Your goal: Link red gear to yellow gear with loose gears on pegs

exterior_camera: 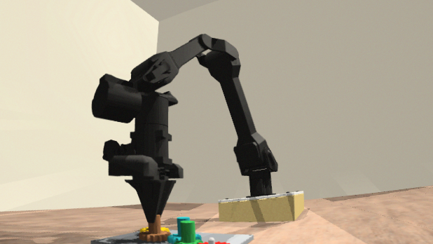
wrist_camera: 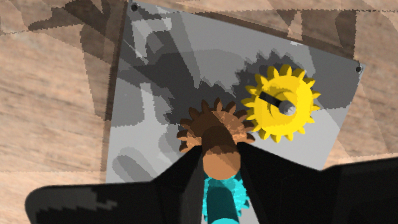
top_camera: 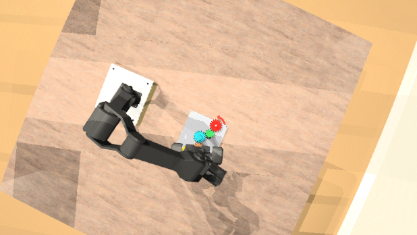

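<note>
Now: gripper tip 1 cm above the brown gear. Also, from my gripper tip: cyan gear 2 cm behind, 5 cm to the left, 2 cm below; then green gear 2 cm ahead, 8 cm to the left, 2 cm below; then grey board 1 cm behind, 3 cm to the left, 3 cm below.
</note>
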